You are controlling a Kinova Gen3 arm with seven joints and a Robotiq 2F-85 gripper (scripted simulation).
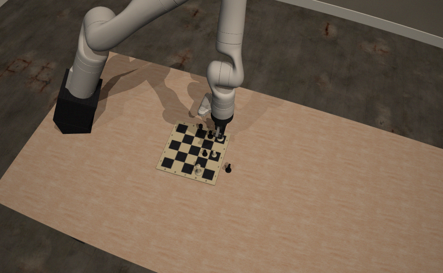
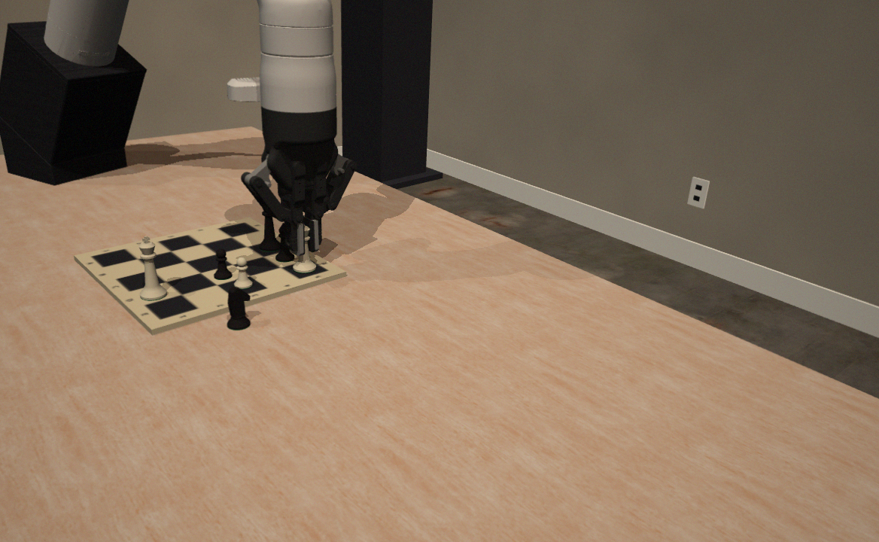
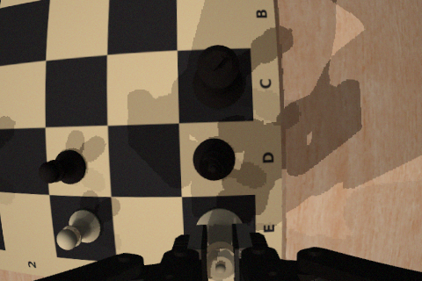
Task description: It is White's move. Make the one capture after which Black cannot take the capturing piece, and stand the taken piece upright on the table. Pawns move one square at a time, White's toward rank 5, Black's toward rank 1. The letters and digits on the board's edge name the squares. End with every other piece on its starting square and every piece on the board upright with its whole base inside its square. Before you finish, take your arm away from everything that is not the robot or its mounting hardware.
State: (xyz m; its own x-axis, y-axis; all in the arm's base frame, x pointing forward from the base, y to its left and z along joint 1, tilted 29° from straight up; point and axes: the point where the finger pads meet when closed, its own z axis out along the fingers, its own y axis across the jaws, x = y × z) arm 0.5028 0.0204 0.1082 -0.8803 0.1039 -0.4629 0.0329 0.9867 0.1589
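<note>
My hand is 10 mm above the white queen. Round my hand: black pawn (80 mm to the right, 40 mm behind, 30 mm below); then white pawn (70 mm to the right, 30 mm below); then black king (80 mm behind, 10 mm below).
</note>
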